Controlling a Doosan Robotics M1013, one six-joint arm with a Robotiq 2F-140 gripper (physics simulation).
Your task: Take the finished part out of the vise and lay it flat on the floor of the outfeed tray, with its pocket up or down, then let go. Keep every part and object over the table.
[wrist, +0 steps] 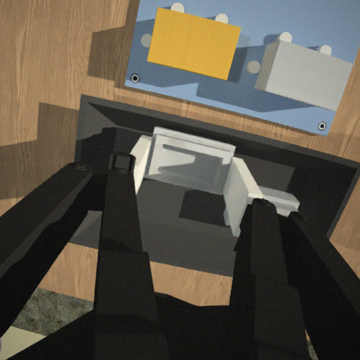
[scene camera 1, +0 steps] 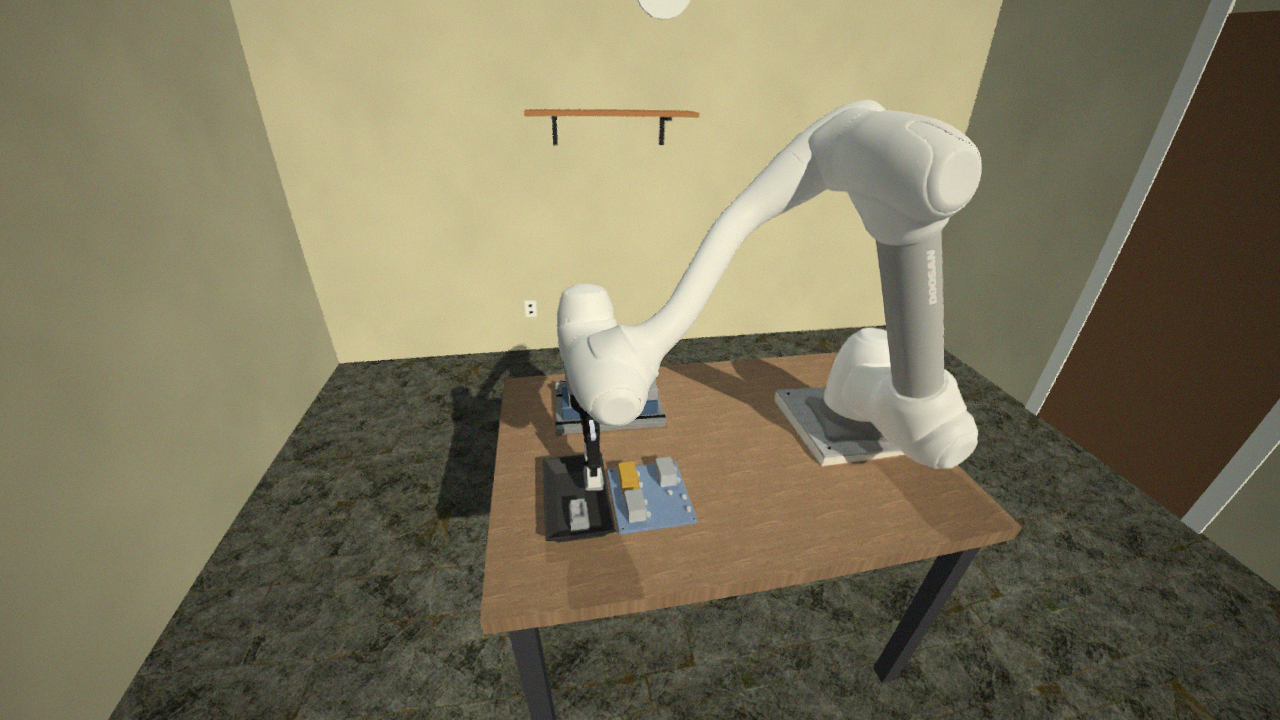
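Note:
The finished part is a light grey block with a rectangular pocket facing up toward the wrist camera. My gripper is shut on it, one pale finger pad at each end. It is over the inside of the black outfeed tray, near the wall beside the blue plate. A dark shadow lies on the tray floor beside the part; the exact gap below is hidden. Another light grey part lies in the tray, partly behind the right finger in the wrist view. The vise stands at the back, partly hidden by the arm.
The blue plate lies right beside the tray. It holds an orange block, a grey block, another grey block and several pale pegs. The wooden table's left edge is near the tray.

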